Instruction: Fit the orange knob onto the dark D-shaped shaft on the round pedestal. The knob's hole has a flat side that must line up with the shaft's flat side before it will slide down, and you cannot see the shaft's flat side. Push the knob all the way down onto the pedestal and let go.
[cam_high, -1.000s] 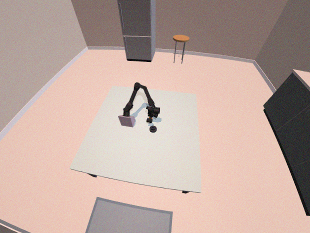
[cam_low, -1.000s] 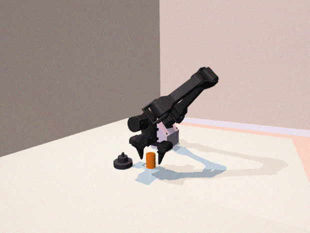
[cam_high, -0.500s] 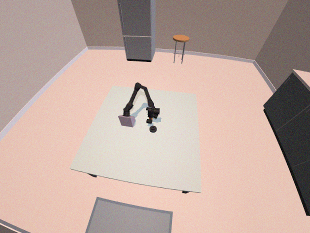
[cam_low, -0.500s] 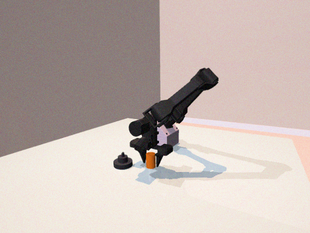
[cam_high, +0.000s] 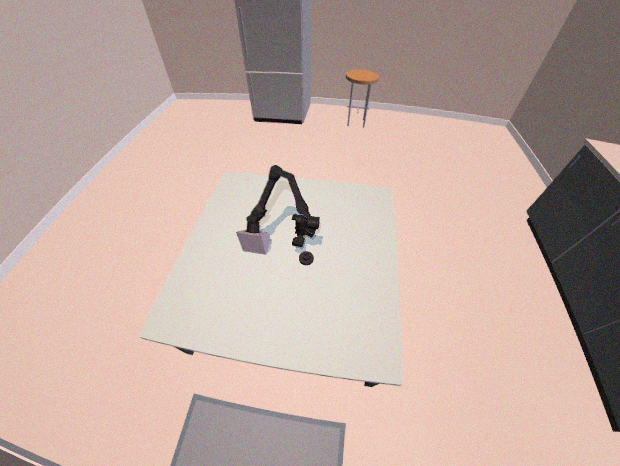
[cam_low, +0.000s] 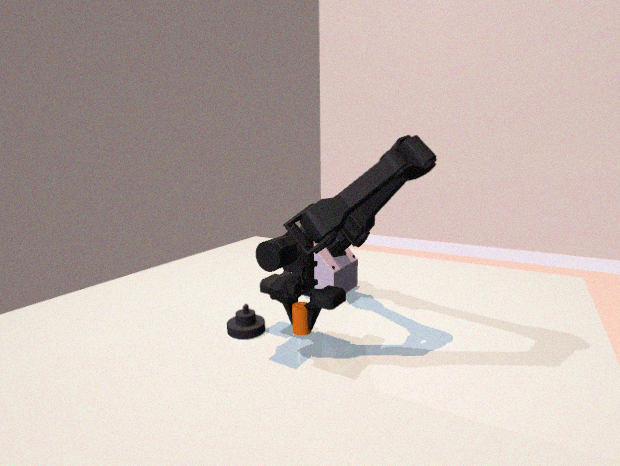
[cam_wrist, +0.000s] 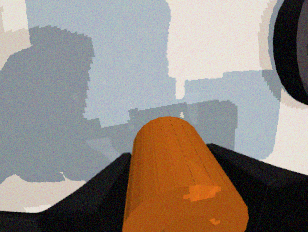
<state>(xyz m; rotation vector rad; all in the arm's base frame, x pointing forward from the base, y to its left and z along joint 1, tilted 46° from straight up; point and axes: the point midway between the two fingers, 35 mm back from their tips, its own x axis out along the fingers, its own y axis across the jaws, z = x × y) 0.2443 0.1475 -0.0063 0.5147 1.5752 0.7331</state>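
My gripper tip is 70 mm short of the dark round pedestal, 100 mm to the left of it and 20 mm below it. From my gripper tip the other things lie so: orange knob (20 mm above).
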